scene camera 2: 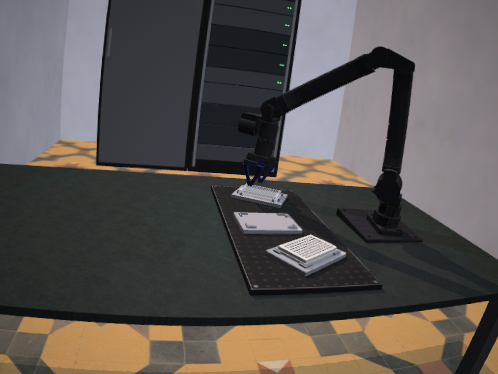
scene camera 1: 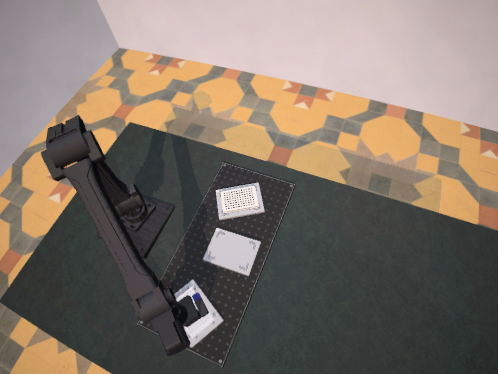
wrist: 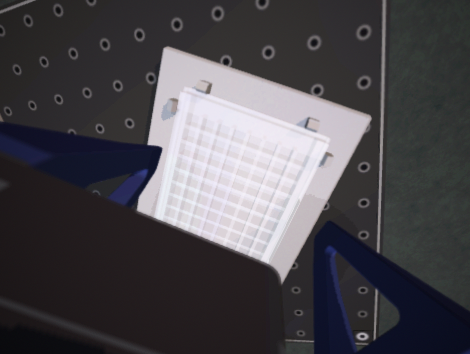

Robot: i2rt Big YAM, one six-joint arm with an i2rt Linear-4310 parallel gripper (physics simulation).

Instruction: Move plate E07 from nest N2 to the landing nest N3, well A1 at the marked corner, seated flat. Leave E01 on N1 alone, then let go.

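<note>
A clear white well plate (scene camera 1: pixel 201 325) (scene camera 2: pixel 261 192) (wrist: pixel 227 175) lies on a pale nest (scene camera 1: pixel 218 319) (scene camera 2: pixel 255 202) (wrist: pixel 250 92) at one end of the perforated board. My gripper (scene camera 1: pixel 197 305) (scene camera 2: pixel 254 181) (wrist: pixel 243 195) is open and empty just above this plate. In the wrist view its blue fingers stand on either side, and the dark gripper body hides the plate's near end. The middle nest (scene camera 1: pixel 232 251) (scene camera 2: pixel 267 223) is bare, with corner marks. A cream well plate (scene camera 1: pixel 240 199) (scene camera 2: pixel 307 247) lies on the third nest (scene camera 1: pixel 221 216) (scene camera 2: pixel 325 262). Plate and nest labels are not readable.
The dark perforated board (scene camera 1: pixel 235 295) (scene camera 2: pixel 270 280) (wrist: pixel 345 60) carries all three nests in a row on the dark green table (scene camera 1: pixel 350 280) (scene camera 2: pixel 125 240). The arm's base (scene camera 1: pixel 160 225) (scene camera 2: pixel 365 232) stands beside the board. A server cabinet (scene camera 2: pixel 150 85) stands behind the table.
</note>
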